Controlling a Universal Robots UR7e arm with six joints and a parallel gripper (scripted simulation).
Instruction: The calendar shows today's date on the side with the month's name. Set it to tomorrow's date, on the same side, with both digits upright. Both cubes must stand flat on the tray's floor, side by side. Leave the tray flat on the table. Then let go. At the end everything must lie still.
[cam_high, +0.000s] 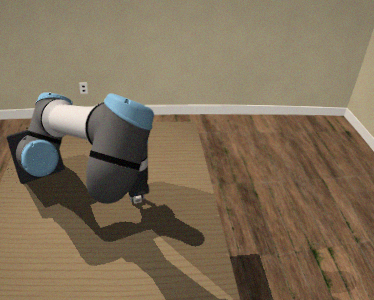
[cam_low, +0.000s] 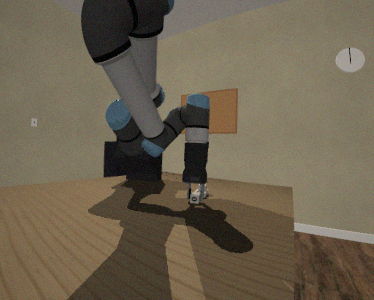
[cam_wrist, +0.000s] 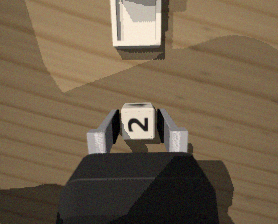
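Now: the white digit cube 1 cm below my hand. Round my hand: white tray (2 cm behind, 11 cm to the left, 2 cm below).
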